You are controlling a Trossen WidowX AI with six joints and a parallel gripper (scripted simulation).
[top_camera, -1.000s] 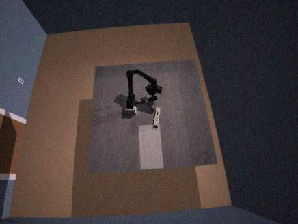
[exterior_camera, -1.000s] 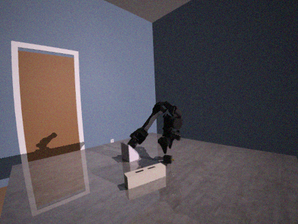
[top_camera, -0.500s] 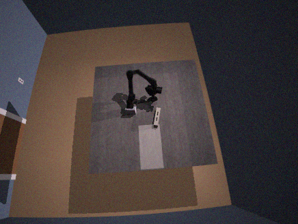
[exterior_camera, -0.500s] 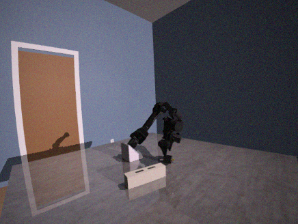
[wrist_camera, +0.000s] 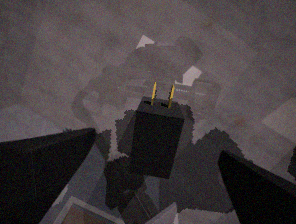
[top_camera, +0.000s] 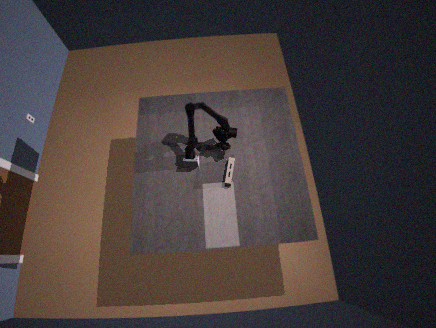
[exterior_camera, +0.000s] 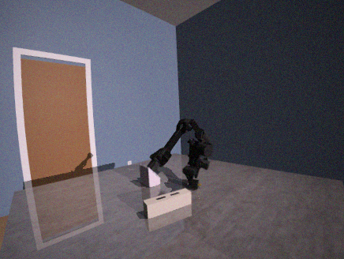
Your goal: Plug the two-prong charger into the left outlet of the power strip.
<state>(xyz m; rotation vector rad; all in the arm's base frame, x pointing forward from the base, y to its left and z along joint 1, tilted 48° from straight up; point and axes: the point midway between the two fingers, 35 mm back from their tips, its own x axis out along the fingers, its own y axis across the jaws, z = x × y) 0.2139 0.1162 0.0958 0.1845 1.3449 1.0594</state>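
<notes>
Now: the two-prong charger 20 mm below my gripper tip, 10 mm to the left of it and 10 mm ahead of it.
</notes>
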